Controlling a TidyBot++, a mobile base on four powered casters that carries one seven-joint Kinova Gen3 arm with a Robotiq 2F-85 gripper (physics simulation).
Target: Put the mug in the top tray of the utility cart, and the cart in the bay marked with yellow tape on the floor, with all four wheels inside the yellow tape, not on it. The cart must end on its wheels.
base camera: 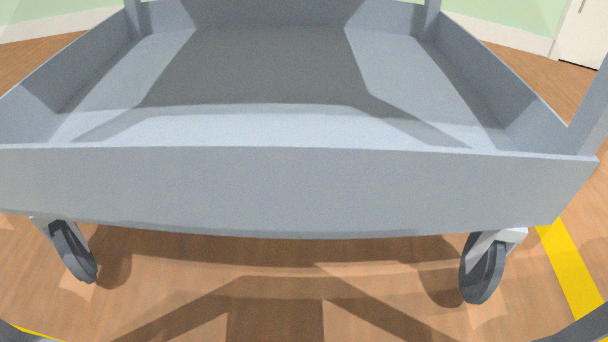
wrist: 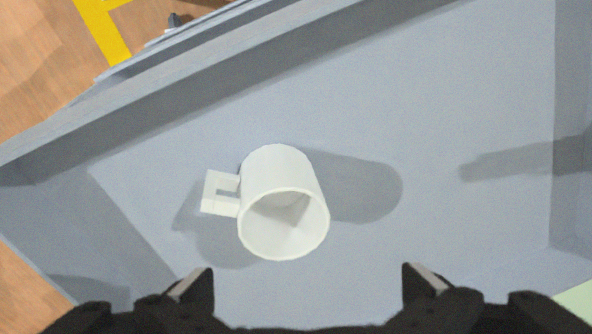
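The white mug (wrist: 280, 175) stands upright in the top tray (wrist: 450, 100) of the grey utility cart, its handle to the left in the wrist view. My gripper (wrist: 307, 287) is open and empty, above the tray and apart from the mug. In the base camera view the cart (base camera: 300, 190) shows its lower tray and two near wheels, the left wheel (base camera: 75, 255) and the right wheel (base camera: 481, 270), both on the wood floor. Yellow tape (base camera: 570, 270) (wrist: 107, 37) runs to the right of the right wheel. The far wheels are hidden in the base camera view.
A strip of yellow tape also shows at the bottom left of the base camera view. Dark parts of my base show in both bottom corners there. A green wall (base camera: 515, 17) with a white skirting and a white door (base camera: 582, 35) stand behind the cart.
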